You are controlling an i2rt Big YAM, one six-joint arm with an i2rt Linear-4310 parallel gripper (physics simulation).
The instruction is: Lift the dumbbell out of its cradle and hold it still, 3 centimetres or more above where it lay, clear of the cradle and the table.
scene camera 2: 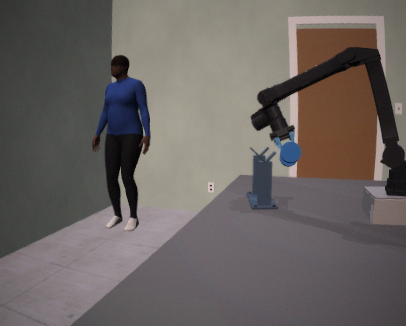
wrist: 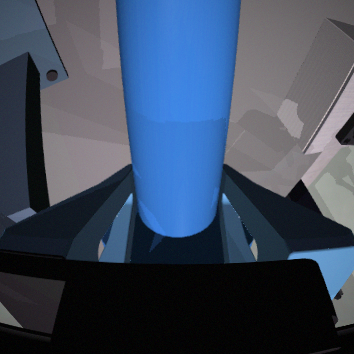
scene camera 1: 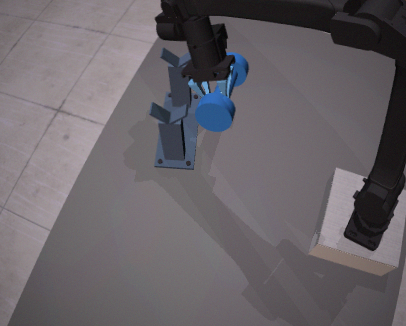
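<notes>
The blue dumbbell (scene camera 1: 215, 113) (scene camera 2: 290, 152) (wrist: 177, 100) is off its cradle, held in the air well above the table. Its two round weights show in the first scene view; in the second they nearly overlap. My gripper (scene camera 1: 214, 89) (scene camera 2: 285, 142) (wrist: 177, 175) is shut on the dumbbell's handle, between the weights. The grey-blue cradle (scene camera 1: 171, 142) (scene camera 2: 262, 182) (wrist: 14, 130) stands upright on the table, its two V-shaped rests empty. The dumbbell is to the right of the rests in both scene views, with a small gap visible in the second. The grip itself is partly hidden by the near weight.
The grey table (scene camera 1: 125, 235) (scene camera 2: 210, 260) bears the cradle near its left edge in the first scene view. The arm's base stands on a pale block (scene camera 1: 327, 220) (scene camera 2: 387, 210) at the right. A person (scene camera 2: 122, 107) stands on the floor beyond the table's left edge.
</notes>
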